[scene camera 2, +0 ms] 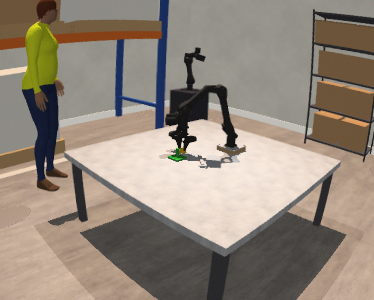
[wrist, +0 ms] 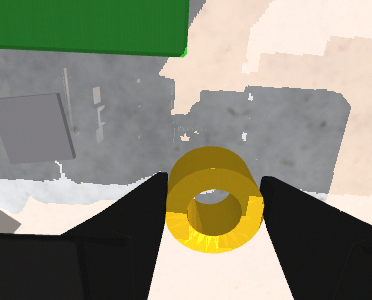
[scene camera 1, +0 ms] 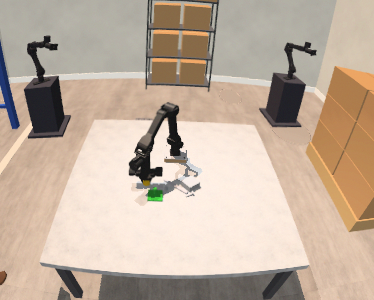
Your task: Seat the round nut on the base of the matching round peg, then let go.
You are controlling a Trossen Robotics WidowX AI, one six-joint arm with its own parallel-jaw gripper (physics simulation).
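Observation:
The round nut, a yellow ring [scene camera 1: 146,183] [scene camera 2: 183,150] [wrist: 214,181], is between the two black fingers of my gripper [wrist: 213,184], which touch it on both sides. Its hole faces the wrist camera. Whether the nut touches the table cannot be told. The round peg [scene camera 1: 155,190] [scene camera 2: 177,151] stands upright on its green square base [scene camera 1: 155,198] [scene camera 2: 176,158] [wrist: 95,25], close beside the nut. In the wrist view part of the base shows at the top left, and the peg does not show.
A light grey block [scene camera 1: 191,185] lies right of the base in the first scene view. A flat-faced grey piece [wrist: 37,129] shows at the left of the wrist view. The arm's wooden mount [scene camera 1: 176,160] [scene camera 2: 239,151] is farther back on the table [scene camera 1: 175,240] [scene camera 2: 225,200].

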